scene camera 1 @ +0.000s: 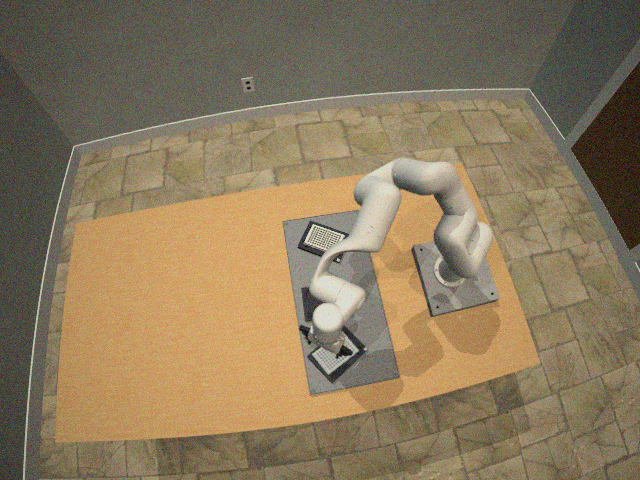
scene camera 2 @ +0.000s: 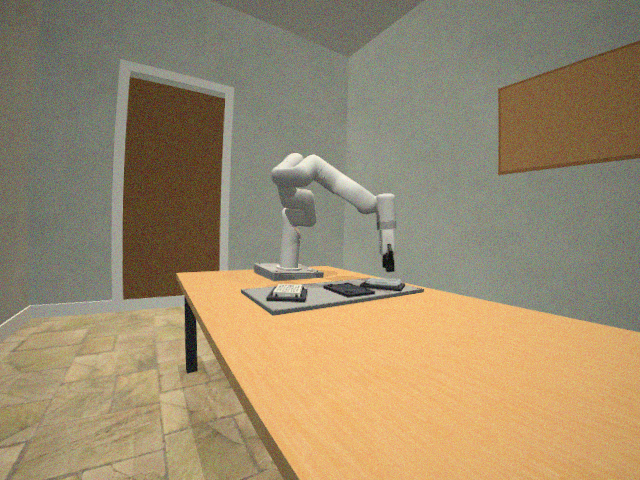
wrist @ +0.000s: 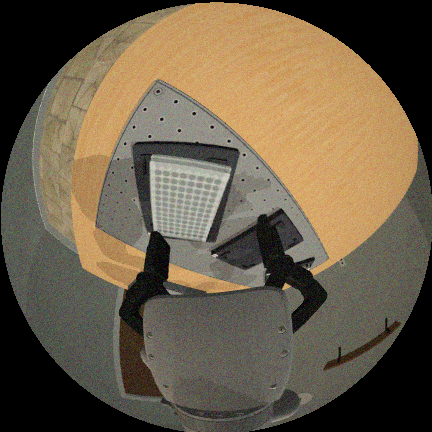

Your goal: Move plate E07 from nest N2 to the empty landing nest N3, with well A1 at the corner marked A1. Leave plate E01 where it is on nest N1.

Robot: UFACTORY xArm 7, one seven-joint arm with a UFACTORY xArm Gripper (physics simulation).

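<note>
A pale well plate point(scene camera 1: 325, 364) point(scene camera 2: 383, 282) point(wrist: 185, 200) sits on a dark nest point(scene camera 1: 355, 342) point(wrist: 185, 149) at one end of the grey board. A cream well plate point(scene camera 1: 324, 236) point(scene camera 2: 287, 290) sits on another nest at the board's other end. The labels are too small to read, so I cannot tell which plate is E07 or E01. The empty nest point(scene camera 1: 308, 304) point(scene camera 2: 348, 289) point(wrist: 291, 231) lies between them, partly hidden by the arm in scene camera 1. My gripper point(scene camera 1: 324, 342) point(scene camera 2: 388, 269) point(wrist: 208, 231) is open and empty, above the pale plate. Corner A1 marks cannot be read.
The grey perforated board point(scene camera 1: 374, 364) point(scene camera 2: 315, 305) point(wrist: 172, 107) lies on the wooden table point(scene camera 1: 180, 320) point(scene camera 2: 439, 382) point(wrist: 300, 100). The arm's base plate point(scene camera 1: 426, 297) point(scene camera 2: 264, 270) stands beside the board. The arm reaches over the board in scene camera 1.
</note>
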